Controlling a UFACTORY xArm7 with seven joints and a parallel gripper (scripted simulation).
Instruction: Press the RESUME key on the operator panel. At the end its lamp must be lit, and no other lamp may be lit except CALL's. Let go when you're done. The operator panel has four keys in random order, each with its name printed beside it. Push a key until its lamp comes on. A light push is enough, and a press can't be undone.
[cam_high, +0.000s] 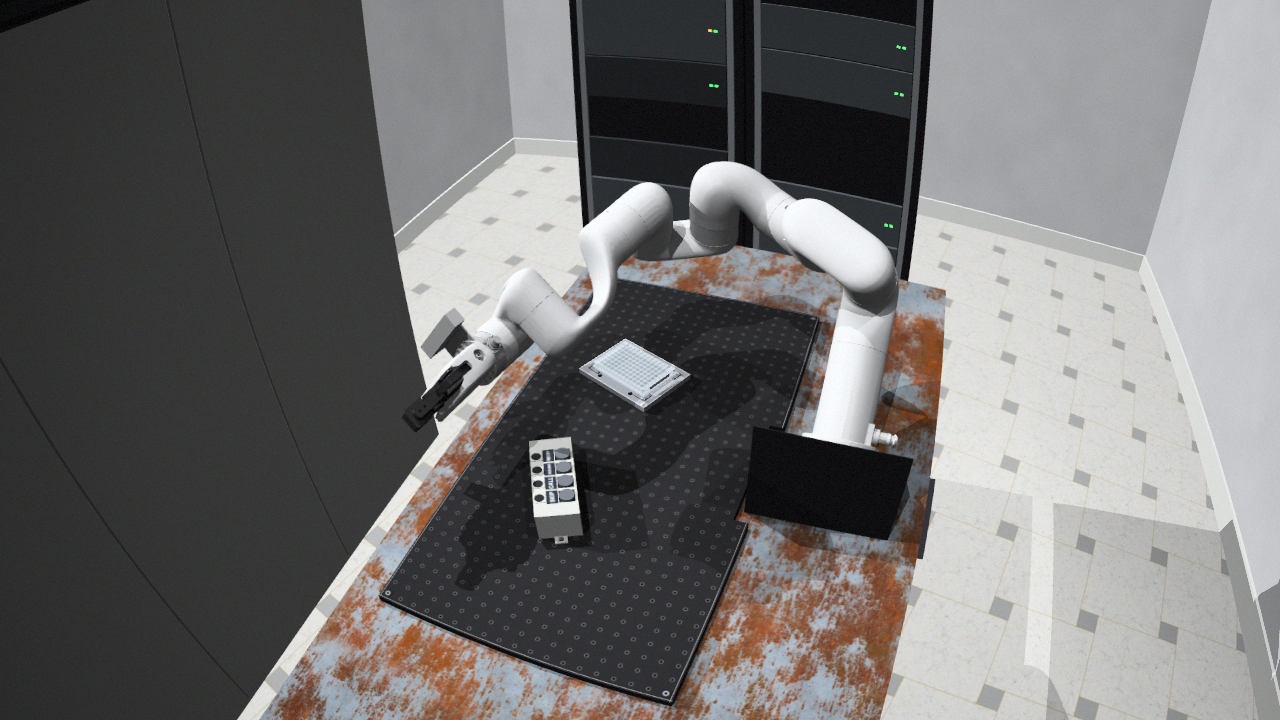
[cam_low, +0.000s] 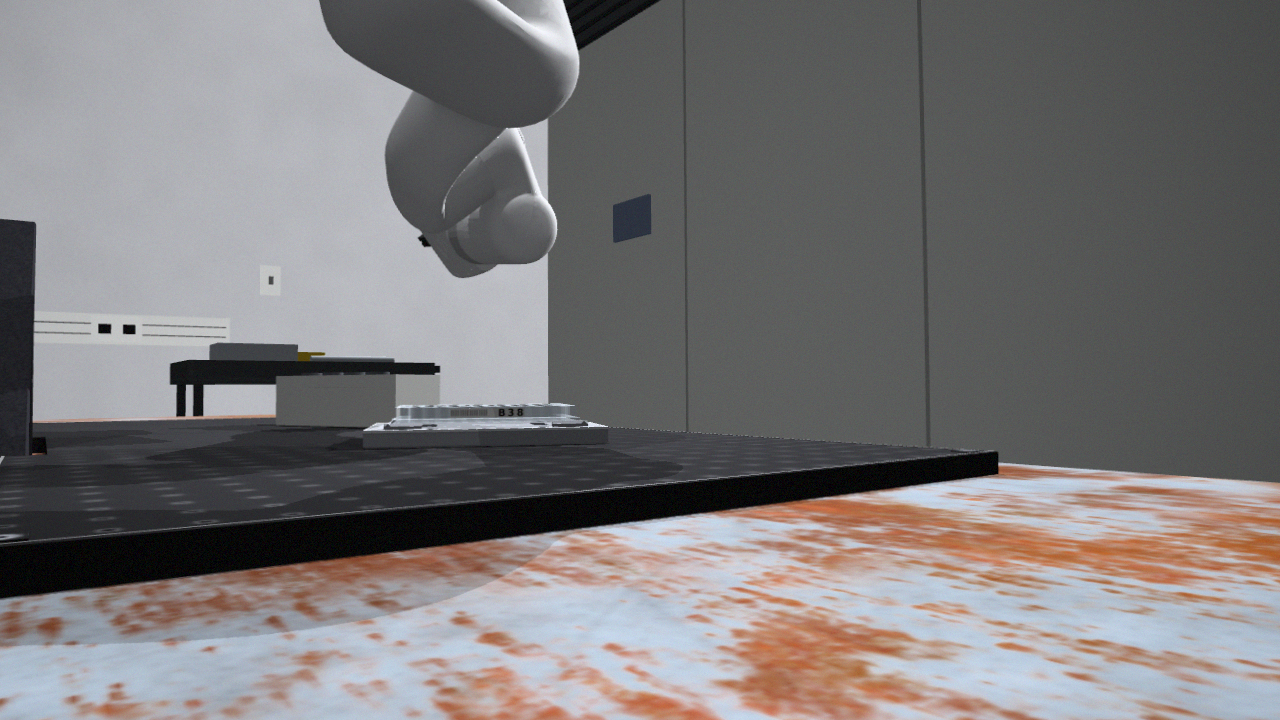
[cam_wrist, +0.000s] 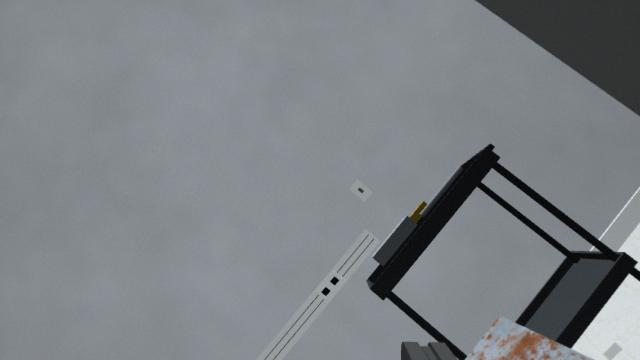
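The white operator panel lies 150 mm behind my hand, 120 mm to the right of it and 200 mm below it. Round my hand: white well plate (150 mm behind, 440 mm to the right, 220 mm below).
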